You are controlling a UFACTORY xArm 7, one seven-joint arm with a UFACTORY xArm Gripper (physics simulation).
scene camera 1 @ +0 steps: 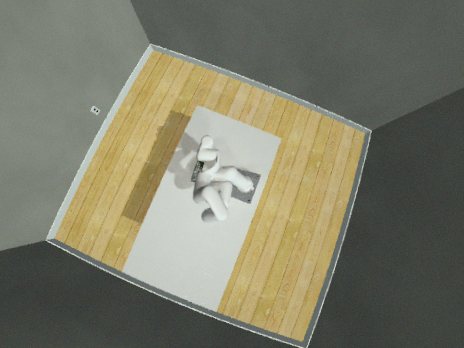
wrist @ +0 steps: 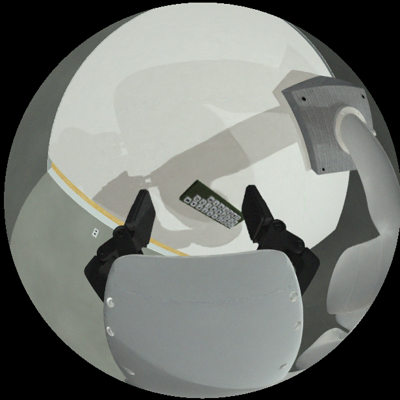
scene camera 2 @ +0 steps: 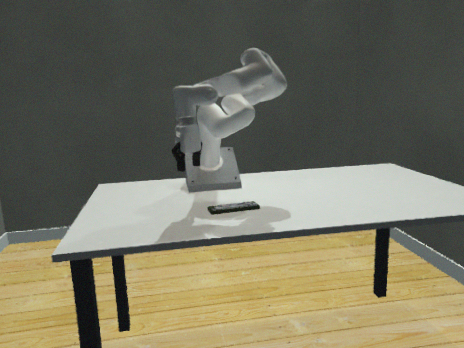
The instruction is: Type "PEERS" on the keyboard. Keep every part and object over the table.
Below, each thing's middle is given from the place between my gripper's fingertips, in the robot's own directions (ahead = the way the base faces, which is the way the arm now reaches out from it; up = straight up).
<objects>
My gripper is now 15 cm to the right of the keyboard (wrist: 198, 195), 14 cm above it and 7 cm short of it.
</objects>
